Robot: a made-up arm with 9 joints. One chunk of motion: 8 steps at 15 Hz.
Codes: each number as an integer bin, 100 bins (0 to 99) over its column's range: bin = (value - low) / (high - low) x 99, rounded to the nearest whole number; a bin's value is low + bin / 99 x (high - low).
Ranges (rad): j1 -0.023..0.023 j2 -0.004..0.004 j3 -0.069..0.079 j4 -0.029..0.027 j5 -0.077..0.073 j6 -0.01..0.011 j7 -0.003..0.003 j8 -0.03..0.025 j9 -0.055..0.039
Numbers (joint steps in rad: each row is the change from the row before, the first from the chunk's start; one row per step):
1: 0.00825 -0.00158 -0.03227 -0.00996 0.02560 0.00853 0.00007 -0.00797 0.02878
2: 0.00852 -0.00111 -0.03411 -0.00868 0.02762 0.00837 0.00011 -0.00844 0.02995
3: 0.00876 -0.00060 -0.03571 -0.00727 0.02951 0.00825 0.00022 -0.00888 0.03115
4: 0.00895 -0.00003 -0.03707 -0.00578 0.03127 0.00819 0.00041 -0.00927 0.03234
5: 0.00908 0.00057 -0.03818 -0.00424 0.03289 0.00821 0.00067 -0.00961 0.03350
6: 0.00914 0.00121 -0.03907 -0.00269 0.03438 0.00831 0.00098 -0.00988 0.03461
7: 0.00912 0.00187 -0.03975 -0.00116 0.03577 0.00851 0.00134 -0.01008 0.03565
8: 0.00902 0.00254 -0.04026 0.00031 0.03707 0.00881 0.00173 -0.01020 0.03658
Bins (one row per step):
1: 67 30 25 34 68 87 51 40 88
2: 68 36 23 36 69 87 51 39 89
3: 68 42 22 38 70 86 53 38 91
4: 69 49 21 41 71 86 56 37 92
5: 69 57 21 44 73 86 61 37 93
6: 69 64 20 47 74 86 66 36 94
7: 69 73 20 49 74 87 72 36 95
8: 69 81 19 52 75 89 78 36 96

